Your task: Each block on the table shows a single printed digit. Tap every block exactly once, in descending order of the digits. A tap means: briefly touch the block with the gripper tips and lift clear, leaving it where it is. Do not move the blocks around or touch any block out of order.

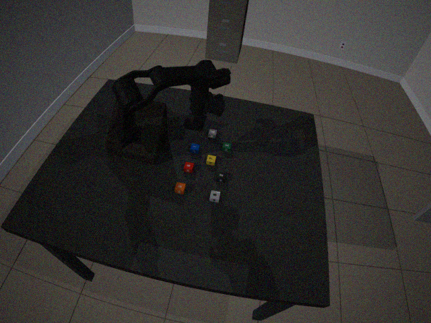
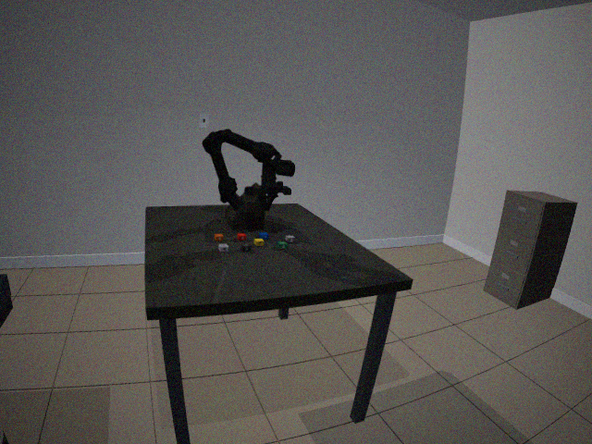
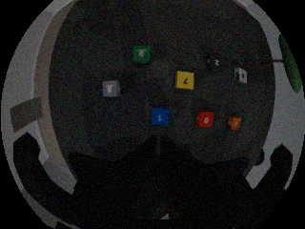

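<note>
The blue block lies 1 cm behind my gripper tip and 11 cm below it. The rest, counted from my gripper tip: red block: 1 cm behind, 10 cm to the right, 11 cm below; then yellow block: 6 cm ahead, 5 cm to the right, 11 cm below; then grey block: 5 cm ahead, 9 cm to the left, 11 cm below.
</note>
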